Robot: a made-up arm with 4 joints. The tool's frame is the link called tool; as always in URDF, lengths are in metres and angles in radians. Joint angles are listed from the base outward. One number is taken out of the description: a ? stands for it. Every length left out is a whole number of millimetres.
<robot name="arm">
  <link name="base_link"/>
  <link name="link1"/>
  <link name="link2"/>
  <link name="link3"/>
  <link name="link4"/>
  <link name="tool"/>
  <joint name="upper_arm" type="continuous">
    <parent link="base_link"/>
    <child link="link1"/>
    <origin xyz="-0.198 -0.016 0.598" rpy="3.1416 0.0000 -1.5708"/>
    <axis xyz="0 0 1"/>
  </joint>
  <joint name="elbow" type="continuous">
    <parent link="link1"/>
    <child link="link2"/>
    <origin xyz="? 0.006 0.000" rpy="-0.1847 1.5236 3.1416"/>
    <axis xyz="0 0 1"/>
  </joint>
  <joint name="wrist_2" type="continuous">
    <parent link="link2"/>
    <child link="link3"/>
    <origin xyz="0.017 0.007 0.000" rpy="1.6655 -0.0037 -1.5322"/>
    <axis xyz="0 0 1"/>
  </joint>
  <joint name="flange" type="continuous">
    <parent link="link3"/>
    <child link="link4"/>
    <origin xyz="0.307 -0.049 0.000" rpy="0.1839 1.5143 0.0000"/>
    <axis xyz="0 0 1"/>
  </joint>
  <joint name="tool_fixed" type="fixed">
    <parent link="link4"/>
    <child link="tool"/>
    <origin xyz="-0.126 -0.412 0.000" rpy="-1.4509 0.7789 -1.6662"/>
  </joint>
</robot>
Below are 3 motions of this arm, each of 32 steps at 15 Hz.
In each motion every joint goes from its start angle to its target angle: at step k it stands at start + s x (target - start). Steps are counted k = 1, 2, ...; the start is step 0. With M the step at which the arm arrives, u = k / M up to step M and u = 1 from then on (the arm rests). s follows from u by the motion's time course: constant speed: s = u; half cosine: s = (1 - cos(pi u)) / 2; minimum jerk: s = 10 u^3 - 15 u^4 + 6 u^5.
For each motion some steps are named. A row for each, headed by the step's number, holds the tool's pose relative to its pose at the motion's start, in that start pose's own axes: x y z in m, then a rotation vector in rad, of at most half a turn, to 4 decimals.
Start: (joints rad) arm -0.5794 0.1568 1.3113 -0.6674
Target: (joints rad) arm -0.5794 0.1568 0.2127 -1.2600
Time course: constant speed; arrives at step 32
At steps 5, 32:
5: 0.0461 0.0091 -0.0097 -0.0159 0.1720 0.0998
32: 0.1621 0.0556 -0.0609 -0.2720 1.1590 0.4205

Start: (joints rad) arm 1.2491 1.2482 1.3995 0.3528
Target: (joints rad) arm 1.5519 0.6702 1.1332 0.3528
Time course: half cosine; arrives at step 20
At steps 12, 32:
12: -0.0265 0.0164 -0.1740 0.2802 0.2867 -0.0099
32: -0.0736 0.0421 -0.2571 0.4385 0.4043 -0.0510

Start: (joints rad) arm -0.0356 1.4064 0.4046 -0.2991
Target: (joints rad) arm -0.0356 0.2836 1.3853 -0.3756
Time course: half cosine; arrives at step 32
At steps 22, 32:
22: -0.0807 0.2631 -0.4459 1.0799 -0.3913 -0.4146
32: -0.0773 0.4325 -0.5008 1.4203 -0.3782 -0.5287

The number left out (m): 0.053
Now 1 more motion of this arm.
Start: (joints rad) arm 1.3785 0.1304 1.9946 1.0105
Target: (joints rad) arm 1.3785 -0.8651 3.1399 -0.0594
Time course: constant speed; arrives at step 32
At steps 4, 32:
4: -0.0659 -0.0032 -0.0497 0.0656 0.2650 -0.1088
32: -0.3940 0.2069 0.2602 0.1553 1.8654 -1.1150

